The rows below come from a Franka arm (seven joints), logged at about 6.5 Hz.
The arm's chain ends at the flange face. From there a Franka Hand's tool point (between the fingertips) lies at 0.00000 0.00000 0.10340 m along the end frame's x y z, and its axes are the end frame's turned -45 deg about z.
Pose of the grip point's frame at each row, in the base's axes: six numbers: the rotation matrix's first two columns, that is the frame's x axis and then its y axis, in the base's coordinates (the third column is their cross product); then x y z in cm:
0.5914, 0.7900, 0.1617, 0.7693, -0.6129, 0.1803, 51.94, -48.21, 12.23
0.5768, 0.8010, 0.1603, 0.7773, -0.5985, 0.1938, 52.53, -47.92, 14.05
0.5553, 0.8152, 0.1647, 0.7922, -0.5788, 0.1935, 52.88, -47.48, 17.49
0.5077, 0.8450, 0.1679, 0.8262, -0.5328, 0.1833, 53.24, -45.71, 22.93
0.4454, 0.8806, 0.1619, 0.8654, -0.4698, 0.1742, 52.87, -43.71, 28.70
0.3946, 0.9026, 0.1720, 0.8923, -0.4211, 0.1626, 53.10, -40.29, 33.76
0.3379, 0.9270, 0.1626, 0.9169, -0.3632, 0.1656, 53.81, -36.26, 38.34
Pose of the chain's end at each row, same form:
0.9622, 0.1252, 0.2418, 0.1258, -0.9920, 0.0132, 49.44, -48.39, 22.26
0.9575, 0.1432, 0.2504, 0.1418, -0.9896, 0.0237, 49.93, -48.05, 24.06
0.9528, 0.1672, 0.2533, 0.1675, -0.9857, 0.0204, 50.26, -47.72, 27.49
0.9432, 0.2208, 0.2483, 0.2252, -0.9743, 0.0109, 50.71, -46.18, 32.95
0.9269, 0.2905, 0.2377, 0.2970, -0.9549, 0.0087, 50.50, -44.36, 38.74
0.9100, 0.3405, 0.2366, 0.3519, -0.9360, -0.0066, 50.83, -41.21, 43.81
0.8873, 0.3987, 0.2321, 0.4094, -0.9123, 0.0021, 51.61, -37.22, 48.40

